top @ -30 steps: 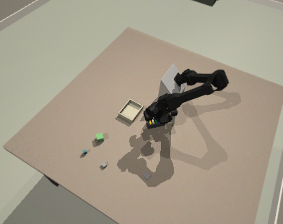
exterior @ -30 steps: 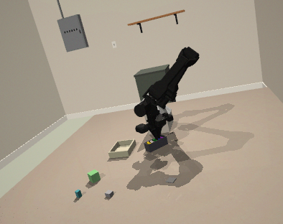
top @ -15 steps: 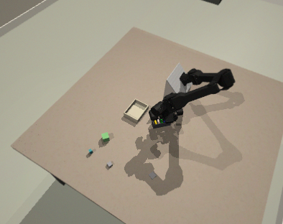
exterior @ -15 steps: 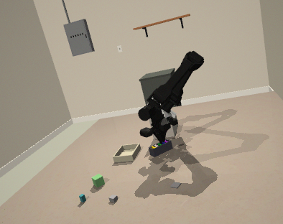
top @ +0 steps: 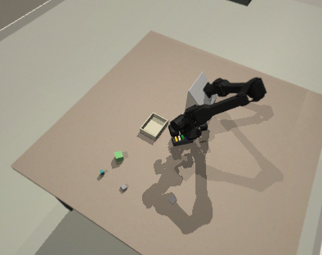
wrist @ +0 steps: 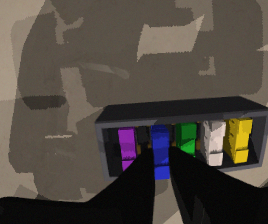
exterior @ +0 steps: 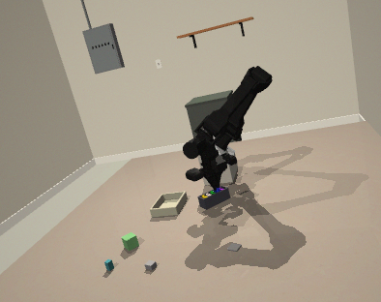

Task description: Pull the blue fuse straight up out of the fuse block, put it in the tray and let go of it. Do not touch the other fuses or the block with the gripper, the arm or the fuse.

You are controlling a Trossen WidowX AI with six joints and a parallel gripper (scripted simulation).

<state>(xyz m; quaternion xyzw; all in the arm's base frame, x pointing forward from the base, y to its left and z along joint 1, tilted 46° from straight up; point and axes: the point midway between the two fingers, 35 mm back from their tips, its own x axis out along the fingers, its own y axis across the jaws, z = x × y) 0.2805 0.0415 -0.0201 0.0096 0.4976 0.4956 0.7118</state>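
Right now the cream tray is 10 mm ahead of my gripper tip, 190 mm to the right of it and 40 mm below it. Round my gripper tip: green cube 260 mm ahead, 240 mm to the right, 30 mm below; grey cube 380 mm ahead, 130 mm to the right, 40 mm below; flat grey tile 310 mm ahead, 90 mm to the left, 40 mm below.
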